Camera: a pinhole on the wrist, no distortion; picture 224 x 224 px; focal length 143.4 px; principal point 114.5 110.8 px. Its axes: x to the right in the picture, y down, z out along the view. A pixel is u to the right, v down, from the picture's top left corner.
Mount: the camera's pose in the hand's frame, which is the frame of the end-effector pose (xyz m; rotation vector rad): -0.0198 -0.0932 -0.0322 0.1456 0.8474 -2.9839
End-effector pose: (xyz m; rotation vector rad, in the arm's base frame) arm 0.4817 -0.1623 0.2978 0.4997 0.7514 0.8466
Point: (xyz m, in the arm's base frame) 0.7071 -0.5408 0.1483
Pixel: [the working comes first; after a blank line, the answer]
In the camera's frame: 0.1187 0.1981 0.3088

169.6 202.8
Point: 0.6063 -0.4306 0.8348
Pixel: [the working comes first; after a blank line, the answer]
In the camera's frame: 0.2979 -0.4810 0.3278

outside the picture
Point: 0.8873 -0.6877 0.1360
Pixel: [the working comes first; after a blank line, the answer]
In the camera's frame: 0.1414 0.2733 0.5279

152.9 185.0
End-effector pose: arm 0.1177 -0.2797 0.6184 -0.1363 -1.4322 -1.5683
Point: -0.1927 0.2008 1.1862
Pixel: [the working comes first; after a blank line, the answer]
In the camera's frame: -0.3552 -0.6778 0.4238

outside the picture
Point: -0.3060 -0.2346 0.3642
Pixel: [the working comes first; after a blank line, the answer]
In the camera's frame: -0.0692 0.2125 0.3635

87.2 194.6
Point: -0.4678 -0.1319 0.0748
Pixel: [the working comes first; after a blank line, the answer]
In the camera's frame: 0.0841 0.4167 0.5986

134.7 210.6
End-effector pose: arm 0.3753 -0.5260 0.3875 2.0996 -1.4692 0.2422
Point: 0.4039 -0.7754 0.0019
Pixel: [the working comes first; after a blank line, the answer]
In the camera's frame: -0.1070 -0.2447 0.4037

76.5 23.9
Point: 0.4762 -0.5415 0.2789
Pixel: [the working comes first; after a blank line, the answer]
In the camera's frame: -0.0332 -0.0312 0.1111

71.6 70.6
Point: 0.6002 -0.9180 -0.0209
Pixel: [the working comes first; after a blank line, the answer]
In the camera's frame: -0.2911 -0.1379 0.5223

34.6 72.9
